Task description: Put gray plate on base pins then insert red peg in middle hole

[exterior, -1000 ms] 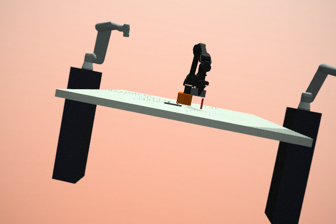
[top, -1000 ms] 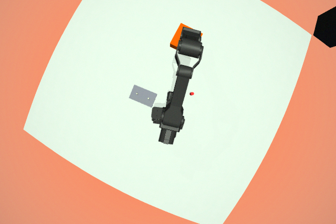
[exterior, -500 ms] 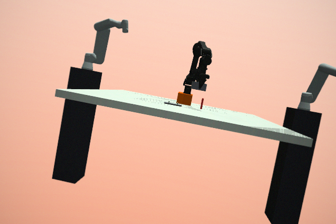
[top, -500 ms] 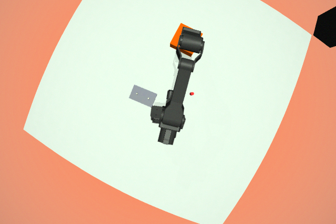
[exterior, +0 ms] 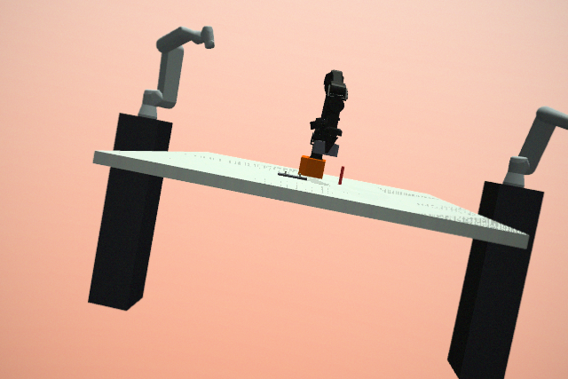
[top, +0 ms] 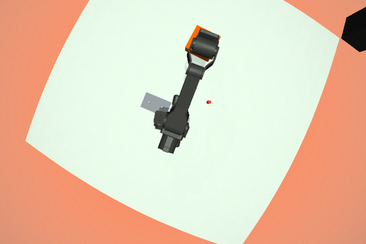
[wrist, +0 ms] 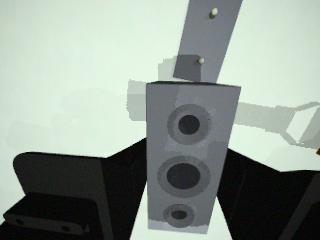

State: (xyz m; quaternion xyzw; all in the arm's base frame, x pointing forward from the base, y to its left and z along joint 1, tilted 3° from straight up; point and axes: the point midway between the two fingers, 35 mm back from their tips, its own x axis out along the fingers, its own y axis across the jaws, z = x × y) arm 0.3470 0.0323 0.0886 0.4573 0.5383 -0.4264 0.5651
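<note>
The red peg is 12 cm behind my gripper tip, 9 cm to the left of it and 8 cm below it. Round my gripper tip: gray plate: 3 cm above.
</note>
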